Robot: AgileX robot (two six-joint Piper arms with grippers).
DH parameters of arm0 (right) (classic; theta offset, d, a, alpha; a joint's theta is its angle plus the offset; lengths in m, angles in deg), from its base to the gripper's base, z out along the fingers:
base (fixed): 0 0 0 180
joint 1: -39.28 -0.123 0 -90
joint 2: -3.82 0 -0.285 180
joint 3: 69.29 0 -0.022 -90
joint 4: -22.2 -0.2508 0 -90
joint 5: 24.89 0 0.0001 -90
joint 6: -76.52 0.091 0 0
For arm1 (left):
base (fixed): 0 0 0 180
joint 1: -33.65 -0.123 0 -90
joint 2: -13.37 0 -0.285 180
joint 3: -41.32 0 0.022 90
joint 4: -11.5 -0.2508 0 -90
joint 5: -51.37 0 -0.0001 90
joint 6: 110.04 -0.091 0 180
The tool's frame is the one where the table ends.
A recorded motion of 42 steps. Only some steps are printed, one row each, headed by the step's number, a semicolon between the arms.
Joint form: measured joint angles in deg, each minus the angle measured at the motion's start. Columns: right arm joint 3, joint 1, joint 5, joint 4, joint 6, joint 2; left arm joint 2, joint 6, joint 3, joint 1, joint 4, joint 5.
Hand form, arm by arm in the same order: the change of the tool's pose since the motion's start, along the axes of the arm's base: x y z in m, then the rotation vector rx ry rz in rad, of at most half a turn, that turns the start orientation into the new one. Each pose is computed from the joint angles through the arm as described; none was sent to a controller.
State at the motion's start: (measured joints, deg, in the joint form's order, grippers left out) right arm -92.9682 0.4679 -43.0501 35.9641 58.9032 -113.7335; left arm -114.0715 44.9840 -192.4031 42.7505 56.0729 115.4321
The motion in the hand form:
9: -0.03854 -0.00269 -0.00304 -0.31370 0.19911 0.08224; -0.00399 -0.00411 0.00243 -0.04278 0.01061 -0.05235
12: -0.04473 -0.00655 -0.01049 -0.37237 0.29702 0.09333; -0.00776 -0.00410 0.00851 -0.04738 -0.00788 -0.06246
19: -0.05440 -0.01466 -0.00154 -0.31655 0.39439 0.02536; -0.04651 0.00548 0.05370 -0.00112 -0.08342 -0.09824
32: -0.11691 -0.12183 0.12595 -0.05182 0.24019 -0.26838; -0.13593 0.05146 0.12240 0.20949 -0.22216 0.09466
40: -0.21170 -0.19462 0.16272 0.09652 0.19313 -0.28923; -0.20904 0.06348 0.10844 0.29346 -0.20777 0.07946
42: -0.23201 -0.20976 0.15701 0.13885 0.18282 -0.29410; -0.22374 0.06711 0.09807 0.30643 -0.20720 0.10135
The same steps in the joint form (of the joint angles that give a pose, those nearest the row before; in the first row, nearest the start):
9: -0.59 -3.32 -23.46 -4.27 -12.06 3.17; 0.00 -1.48 0.00 0.00 3.88 1.72
12: -0.58 -3.32 -29.85 -6.39 -13.58 3.17; 0.70 -2.17 0.00 0.00 4.44 1.83
19: -0.58 -3.32 -34.42 -7.24 -7.38 5.03; 7.42 -2.40 0.00 -0.44 2.38 6.12
32: -0.59 1.34 -41.83 1.99 7.22 26.12; 25.31 2.00 6.56 -2.83 -14.15 8.20
40: 7.55 1.68 -46.47 0.60 9.81 45.92; 42.19 -1.85 27.51 -2.93 -16.69 7.42
42: 12.52 1.68 -45.21 0.62 11.51 51.37; 46.48 -2.11 33.87 -2.93 -17.79 5.14

